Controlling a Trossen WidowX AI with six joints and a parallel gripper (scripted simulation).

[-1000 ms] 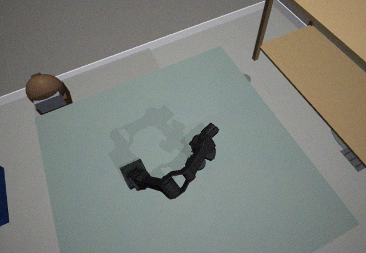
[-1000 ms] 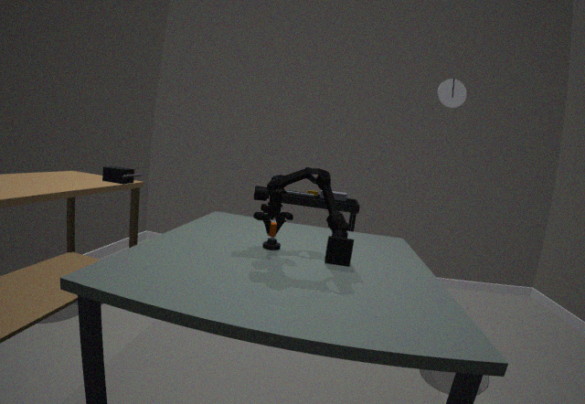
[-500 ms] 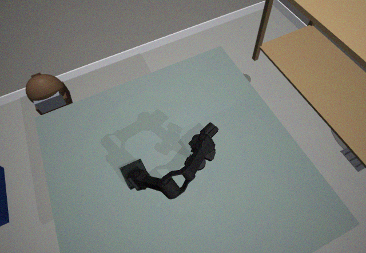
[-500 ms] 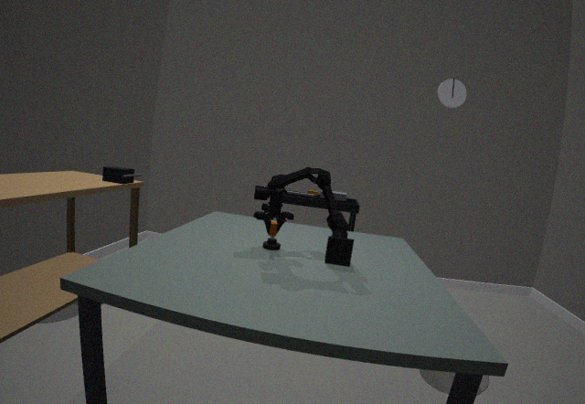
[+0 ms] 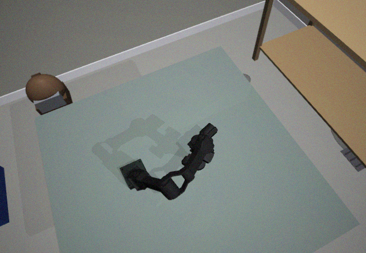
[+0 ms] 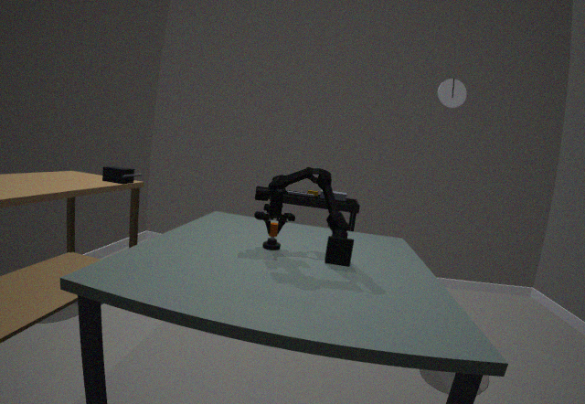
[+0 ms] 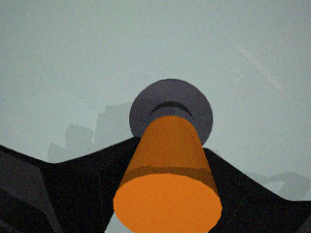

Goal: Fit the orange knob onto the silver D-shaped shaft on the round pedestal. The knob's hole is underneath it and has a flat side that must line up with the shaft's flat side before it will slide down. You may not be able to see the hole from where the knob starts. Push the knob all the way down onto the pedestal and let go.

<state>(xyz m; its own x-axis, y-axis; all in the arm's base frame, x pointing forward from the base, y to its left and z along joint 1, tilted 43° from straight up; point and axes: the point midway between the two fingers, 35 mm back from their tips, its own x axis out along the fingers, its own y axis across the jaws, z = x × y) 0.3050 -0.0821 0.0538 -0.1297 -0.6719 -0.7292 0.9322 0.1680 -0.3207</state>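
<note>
Right now the dark round pedestal is 40 mm below my gripper tip. From my gripper tip the other things lie so: orange knob 30 mm above.
</note>
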